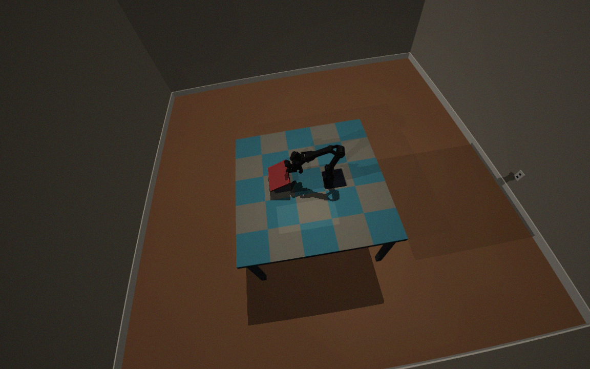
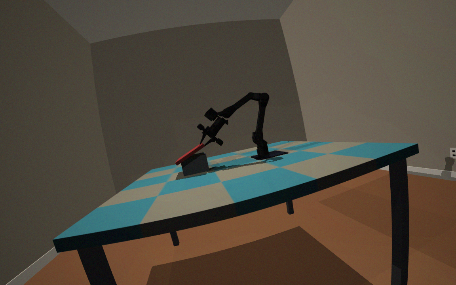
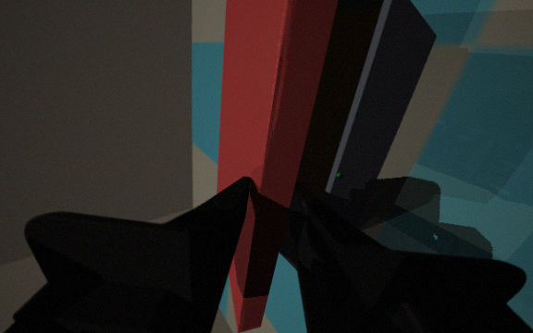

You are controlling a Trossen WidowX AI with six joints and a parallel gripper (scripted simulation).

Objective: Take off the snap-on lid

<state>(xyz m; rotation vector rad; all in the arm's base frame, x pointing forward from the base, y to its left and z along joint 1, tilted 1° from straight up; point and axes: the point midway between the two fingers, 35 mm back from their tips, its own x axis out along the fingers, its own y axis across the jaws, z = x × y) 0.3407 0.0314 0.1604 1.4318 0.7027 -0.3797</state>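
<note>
Now: the red lid 8 cm ahead of my gripper tip, 3 cm below it and 2 cm to the left of it. Round my gripper tip: storage box: 10 cm below, 6 cm ahead, 1 cm to the left.
</note>
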